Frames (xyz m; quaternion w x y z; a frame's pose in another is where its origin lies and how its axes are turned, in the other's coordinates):
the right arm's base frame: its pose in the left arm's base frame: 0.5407 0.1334 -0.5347 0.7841 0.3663 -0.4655 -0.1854
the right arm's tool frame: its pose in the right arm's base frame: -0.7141 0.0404 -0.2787 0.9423 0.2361 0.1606 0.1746
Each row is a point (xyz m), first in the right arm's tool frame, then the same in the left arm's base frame.
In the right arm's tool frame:
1: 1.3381 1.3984 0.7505
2: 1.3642 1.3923 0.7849
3: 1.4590 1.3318 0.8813
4: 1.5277 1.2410 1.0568
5: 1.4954 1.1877 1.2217
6: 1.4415 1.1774 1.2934
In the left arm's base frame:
1: 0.0172 0.5316 1.0146
2: 0.0192 0.4943 1.0372
3: 0.0641 0.3636 1.0904
4: 0.0707 0.1566 1.1199
5: -0.0016 -0.0019 1.0933
6: -0.0652 -0.0562 1.0592

